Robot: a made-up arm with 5 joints. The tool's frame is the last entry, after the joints. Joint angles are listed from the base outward.
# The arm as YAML. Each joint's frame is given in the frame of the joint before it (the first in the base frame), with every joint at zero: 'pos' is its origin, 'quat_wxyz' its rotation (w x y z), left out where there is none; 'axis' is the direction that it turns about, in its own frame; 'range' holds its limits. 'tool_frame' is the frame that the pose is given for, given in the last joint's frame.
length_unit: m
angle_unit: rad
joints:
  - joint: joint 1
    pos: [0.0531, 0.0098, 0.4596]
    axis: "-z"
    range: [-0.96, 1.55]
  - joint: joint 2
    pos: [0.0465, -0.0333, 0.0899]
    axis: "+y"
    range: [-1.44, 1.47]
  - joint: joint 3
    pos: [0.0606, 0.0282, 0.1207]
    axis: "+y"
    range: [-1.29, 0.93]
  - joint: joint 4
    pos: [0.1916, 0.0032, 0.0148]
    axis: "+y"
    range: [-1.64, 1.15]
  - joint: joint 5
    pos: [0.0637, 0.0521, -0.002]
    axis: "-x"
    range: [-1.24, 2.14]
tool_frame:
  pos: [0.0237, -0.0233, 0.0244]
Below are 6 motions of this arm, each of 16 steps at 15 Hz.
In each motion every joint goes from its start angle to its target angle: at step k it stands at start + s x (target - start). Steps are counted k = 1, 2, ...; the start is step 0. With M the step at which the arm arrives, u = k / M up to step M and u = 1 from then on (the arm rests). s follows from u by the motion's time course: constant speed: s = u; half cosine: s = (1 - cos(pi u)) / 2; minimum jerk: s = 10 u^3 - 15 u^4 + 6 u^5.
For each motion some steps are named. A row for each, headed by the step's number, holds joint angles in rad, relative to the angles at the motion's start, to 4 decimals.
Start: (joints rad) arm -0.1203 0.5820 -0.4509 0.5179 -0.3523
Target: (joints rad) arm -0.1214 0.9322 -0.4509 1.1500 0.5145
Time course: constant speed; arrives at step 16
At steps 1, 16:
1: -0.0001 0.0219 0.0000 0.0395 0.0542
16: -0.0011 0.3502 0.0000 0.6321 0.8668

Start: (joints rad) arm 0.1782 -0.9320 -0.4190 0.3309 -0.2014
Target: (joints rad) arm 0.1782 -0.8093 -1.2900 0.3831 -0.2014
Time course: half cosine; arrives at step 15
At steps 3, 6, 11, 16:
3: 0.0000 0.0117 -0.0832 0.0050 0.0000
6: 0.0000 0.0424 -0.3009 0.0180 0.0000
11: 0.0000 0.1024 -0.7269 0.0436 0.0000
16: 0.0000 0.1227 -0.8710 0.0522 0.0000

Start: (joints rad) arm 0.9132 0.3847 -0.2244 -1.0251 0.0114
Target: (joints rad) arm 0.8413 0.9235 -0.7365 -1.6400 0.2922
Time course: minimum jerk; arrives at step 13
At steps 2, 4, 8, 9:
2: -0.0021 0.0154 -0.0146 -0.0175 0.0080
4: -0.0125 0.0934 -0.0888 -0.1066 0.0487
8: -0.0510 0.3819 -0.3630 -0.4358 0.1990
9: -0.0594 0.4454 -0.4233 -0.5083 0.2321

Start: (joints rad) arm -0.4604 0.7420 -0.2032 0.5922 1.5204
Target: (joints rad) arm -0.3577 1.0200 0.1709 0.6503 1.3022
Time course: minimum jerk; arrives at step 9
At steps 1, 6, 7, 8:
1: 0.0012 0.0032 0.0043 0.0007 -0.0025
6: 0.0811 0.2197 0.2956 0.0459 -0.1724
7: 0.0949 0.2568 0.3455 0.0537 -0.2015
8: 0.1015 0.2748 0.3698 0.0574 -0.2157

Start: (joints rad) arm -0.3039 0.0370 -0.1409 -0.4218 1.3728
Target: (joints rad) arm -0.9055 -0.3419 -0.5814 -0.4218 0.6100
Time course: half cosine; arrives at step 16
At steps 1, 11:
1: -0.0058 -0.0036 -0.0042 0.0000 -0.0073
11: -0.4679 -0.2947 -0.3426 0.0000 -0.5933

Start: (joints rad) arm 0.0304 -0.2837 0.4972 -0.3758 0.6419
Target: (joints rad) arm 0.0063 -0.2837 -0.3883 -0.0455 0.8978
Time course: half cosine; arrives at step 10
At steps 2, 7, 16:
2: -0.0023 0.0000 -0.0846 0.0315 0.0244
7: -0.0191 0.0000 -0.7030 0.2622 0.2032
16: -0.0241 0.0000 -0.8855 0.3303 0.2559

